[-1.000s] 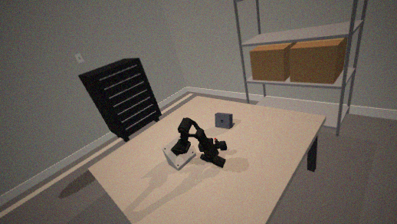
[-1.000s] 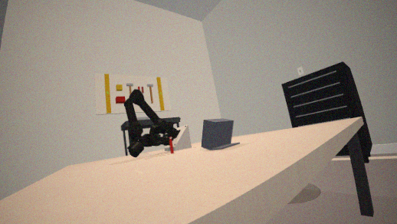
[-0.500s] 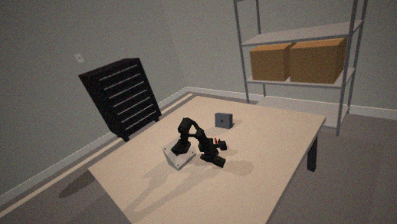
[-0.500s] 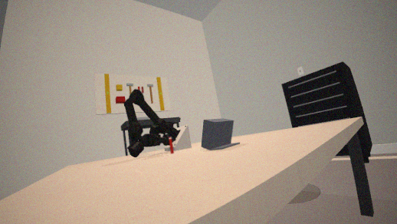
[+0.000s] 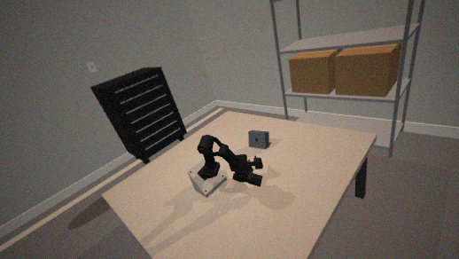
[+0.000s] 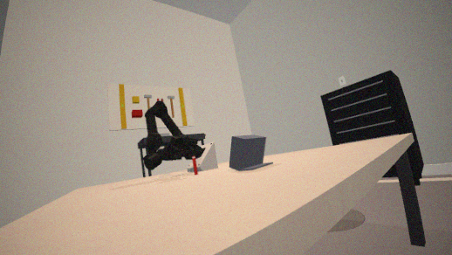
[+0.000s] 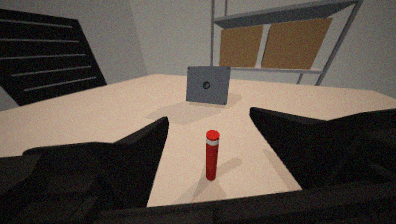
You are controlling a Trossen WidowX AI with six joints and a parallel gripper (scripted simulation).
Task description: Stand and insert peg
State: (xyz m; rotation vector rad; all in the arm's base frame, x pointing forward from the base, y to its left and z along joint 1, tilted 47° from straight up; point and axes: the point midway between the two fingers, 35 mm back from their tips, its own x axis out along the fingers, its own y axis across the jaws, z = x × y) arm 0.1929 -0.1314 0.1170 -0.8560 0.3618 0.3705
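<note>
Now: the red peg 40 mm below my gripper tip, 10 mm to the right of it and 10 mm behind it. Round my gripper tip: grey sloped panel (230 mm ahead, 80 mm to the left, 40 mm below).
</note>
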